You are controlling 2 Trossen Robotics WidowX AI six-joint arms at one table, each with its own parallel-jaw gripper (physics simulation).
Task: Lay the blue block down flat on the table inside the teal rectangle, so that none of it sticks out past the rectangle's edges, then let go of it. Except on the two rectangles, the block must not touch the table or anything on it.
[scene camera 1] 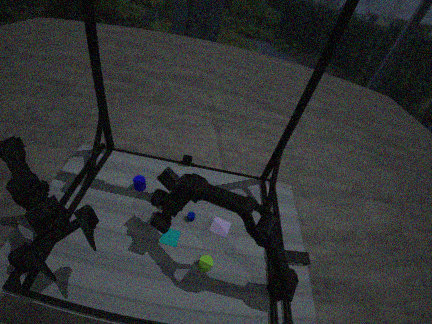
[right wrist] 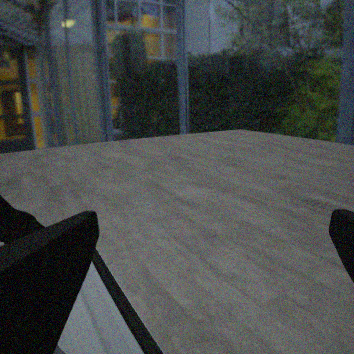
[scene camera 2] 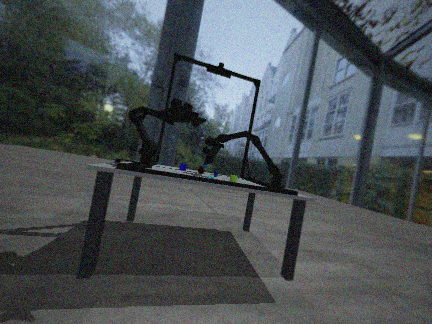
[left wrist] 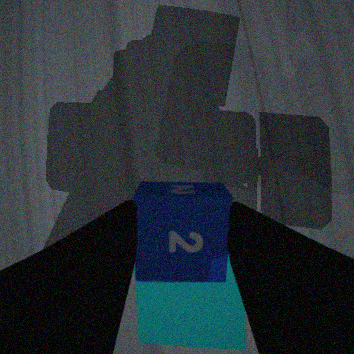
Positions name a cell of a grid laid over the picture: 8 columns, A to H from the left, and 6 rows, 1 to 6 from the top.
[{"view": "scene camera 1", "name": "my left gripper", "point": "C5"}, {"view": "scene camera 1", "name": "my right gripper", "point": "B5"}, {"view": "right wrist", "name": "my right gripper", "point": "E4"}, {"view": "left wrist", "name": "my left gripper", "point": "E4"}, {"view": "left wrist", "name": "teal rectangle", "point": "D6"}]
